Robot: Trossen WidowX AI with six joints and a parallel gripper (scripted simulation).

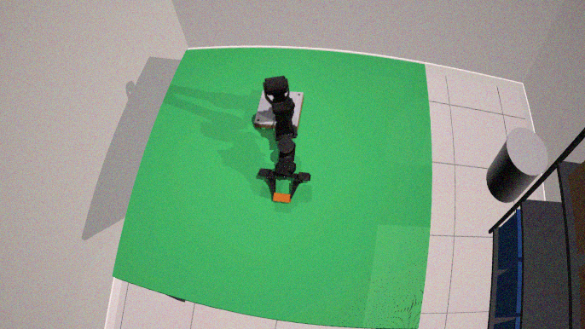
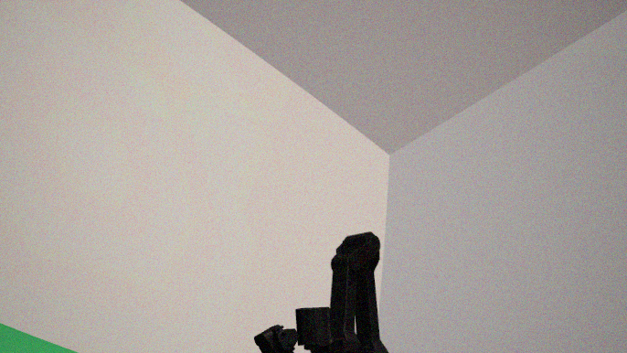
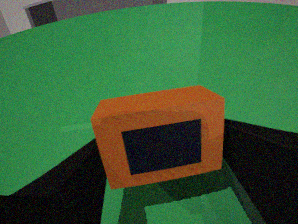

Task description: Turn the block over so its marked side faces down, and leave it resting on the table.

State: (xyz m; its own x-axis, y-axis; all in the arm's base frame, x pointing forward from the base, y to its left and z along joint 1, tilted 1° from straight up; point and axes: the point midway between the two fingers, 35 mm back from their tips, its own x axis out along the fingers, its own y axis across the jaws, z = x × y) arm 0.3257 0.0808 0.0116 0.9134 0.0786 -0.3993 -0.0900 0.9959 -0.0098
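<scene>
Now: gripper tip 1 cm past the orange block.
</scene>
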